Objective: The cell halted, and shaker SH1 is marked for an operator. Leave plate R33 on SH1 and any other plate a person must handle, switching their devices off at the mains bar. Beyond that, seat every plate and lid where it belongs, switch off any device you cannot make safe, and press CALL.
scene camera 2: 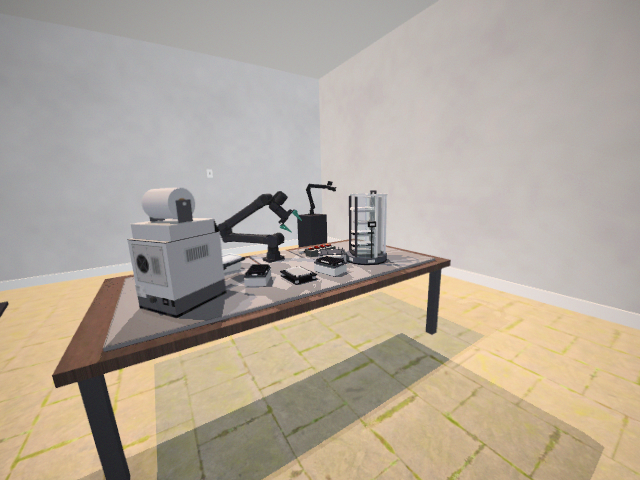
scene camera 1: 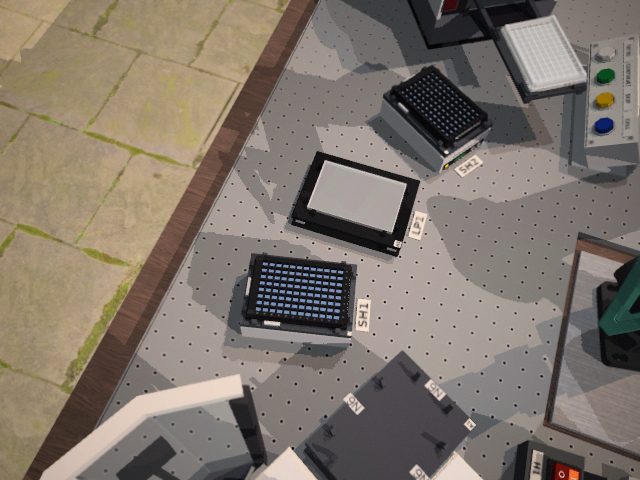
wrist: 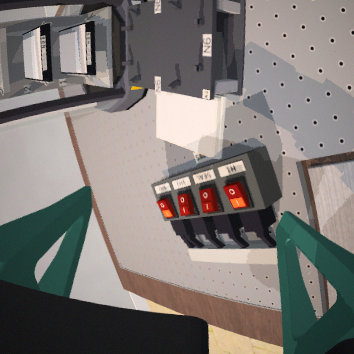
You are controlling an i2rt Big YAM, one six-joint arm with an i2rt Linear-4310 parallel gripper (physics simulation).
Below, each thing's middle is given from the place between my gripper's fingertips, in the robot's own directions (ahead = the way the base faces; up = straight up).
Labels:
Right now my hand is 310 mm short of the shaker SH1 (scene camera 1: pixel 253 328), 180 mm above it and 40 mm to the left of it. Also, from my hand: grey lid (scene camera 1: pixel 373 201): 270 mm ahead, 210 mm to the right, 180 mm below; plate hotel (scene camera 2: pixel 368 220): 320 mm ahead, 280 mm to the left; white plate (scene camera 1: pixel 544 56): 470 mm to the right, 100 mm below, 30 mm ahead.

